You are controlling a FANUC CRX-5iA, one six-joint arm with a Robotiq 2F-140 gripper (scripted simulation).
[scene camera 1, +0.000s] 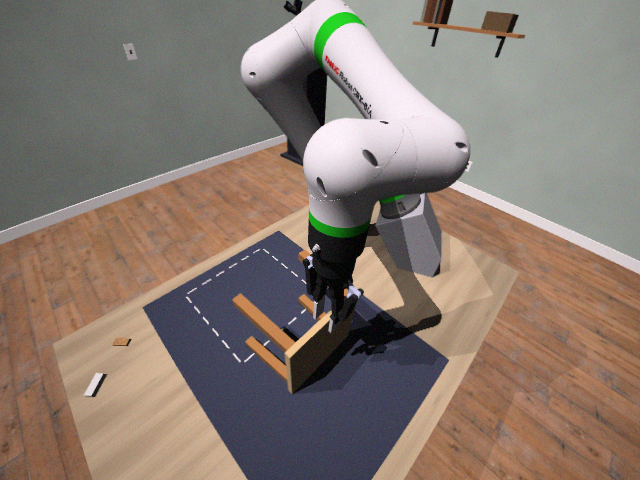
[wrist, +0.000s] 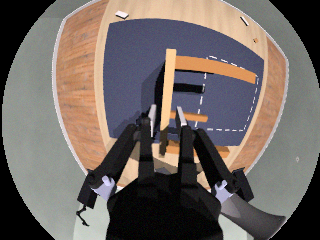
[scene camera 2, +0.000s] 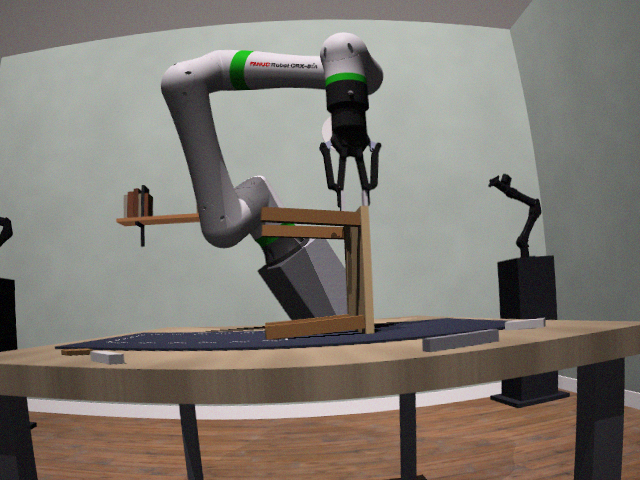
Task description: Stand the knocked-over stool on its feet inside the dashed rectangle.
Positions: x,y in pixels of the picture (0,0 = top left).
Labels:
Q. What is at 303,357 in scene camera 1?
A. A wooden stool.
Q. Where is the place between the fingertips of my gripper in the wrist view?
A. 165,112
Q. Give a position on a wooden stool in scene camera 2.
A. At 356,232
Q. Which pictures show my gripper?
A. Scene camera 1, the wrist view and scene camera 2: all of them.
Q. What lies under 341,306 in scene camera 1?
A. My gripper.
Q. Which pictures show the grey bar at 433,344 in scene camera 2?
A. Scene camera 2 only.

